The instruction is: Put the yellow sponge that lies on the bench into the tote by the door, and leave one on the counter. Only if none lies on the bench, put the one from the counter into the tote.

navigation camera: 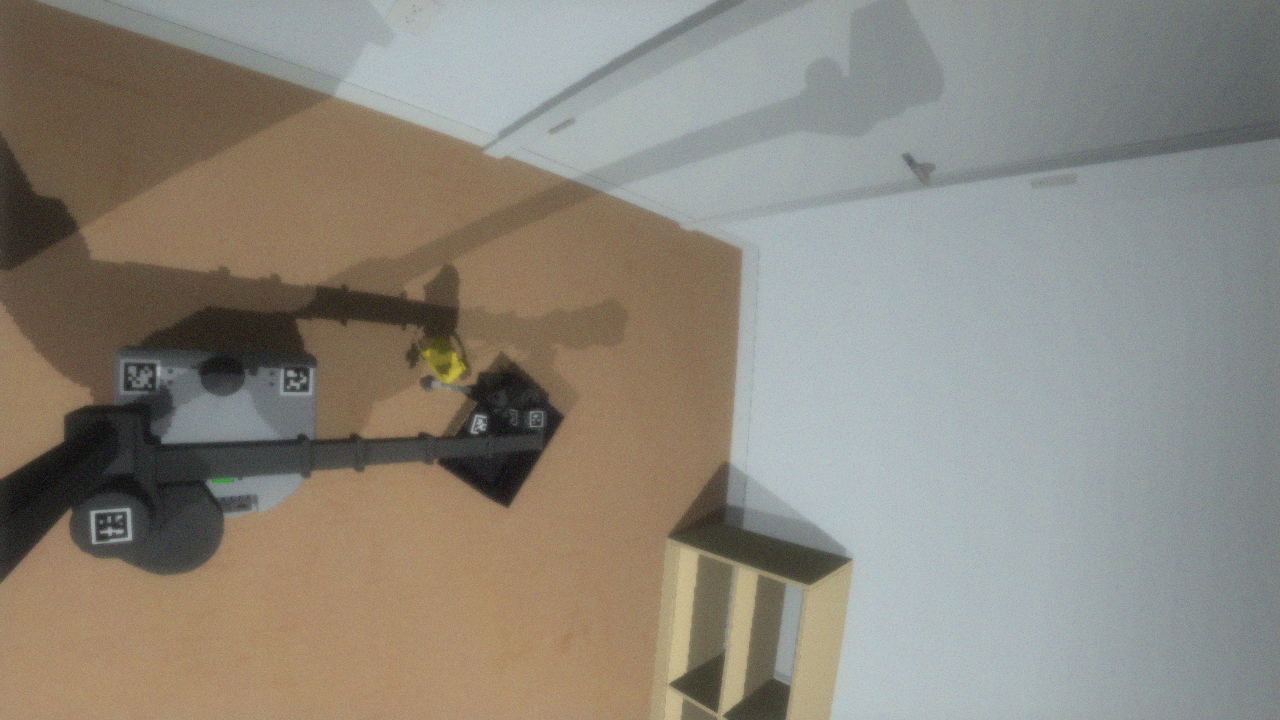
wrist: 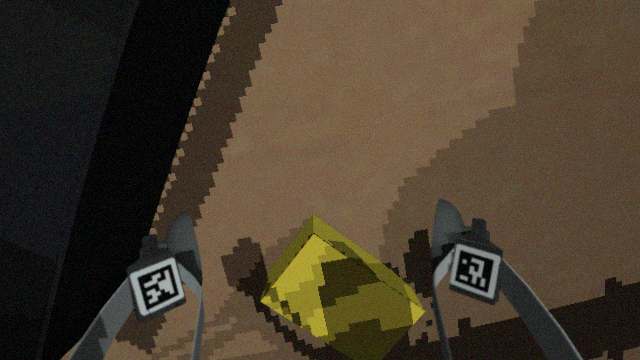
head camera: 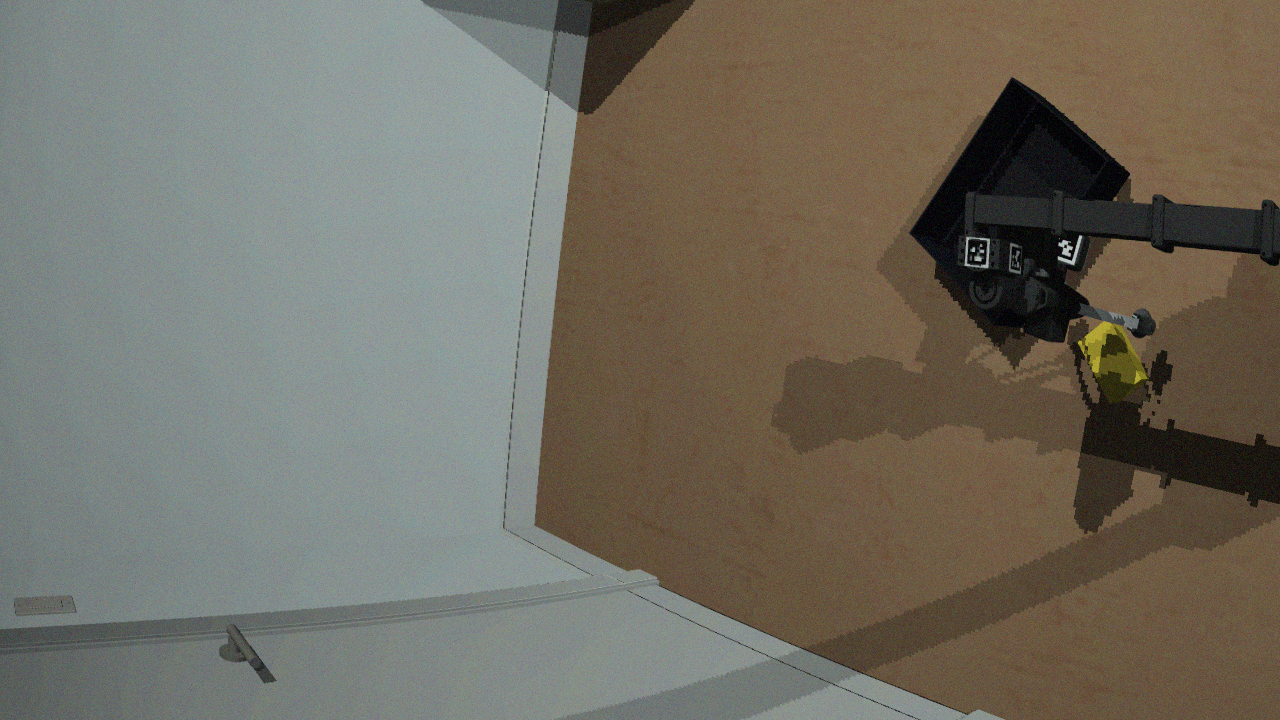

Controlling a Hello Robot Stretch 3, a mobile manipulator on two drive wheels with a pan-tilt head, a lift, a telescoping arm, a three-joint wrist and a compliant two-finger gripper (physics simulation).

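Frame: origin at the robot's base, x left, y back, z up, level; millimetres.
Seen in the pictures: gripper, fingertip midpoint: point(head camera: 1105, 309); robot's base, link origin: point(navigation camera: 223, 373).
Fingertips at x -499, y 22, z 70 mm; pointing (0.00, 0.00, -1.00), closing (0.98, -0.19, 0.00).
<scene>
Offsets run from my fingertips to a thing's top centre. "*": to the spot under its first point.
The yellow sponge @(dy -68, dx +5, dz -25 mm) point(head camera: 1112, 358) point(navigation camera: 443, 360) point(wrist: 345, 290) lies on the floor just outside the black tote, partly in shadow. The tote @(dy +140, dx -163, dz +30 mm) point(head camera: 966, 170) point(navigation camera: 501, 479) point(wrist: 140, 125) stands on the floor, partly under my arm and wrist. My gripper point(head camera: 1108, 319) point(navigation camera: 453, 386) point(wrist: 315, 231) is open, pointing down. In the wrist view its fingers stand wide on either side of the sponge, with a gap on both sides. One finger is hidden by the wrist in the head and navigation views. The bench, the counter and a second sponge do not show.
The door's handle @(* dy -586, dx -750, dz +861 mm) point(head camera: 246, 653) point(navigation camera: 917, 168) shows on the wall side. A wooden shelf unit point(navigation camera: 823, 626) stands against the white wall point(head camera: 268, 268) point(navigation camera: 1029, 402). My base point(navigation camera: 214, 419) stands on the brown floor, left of the tote in the navigation view.
</scene>
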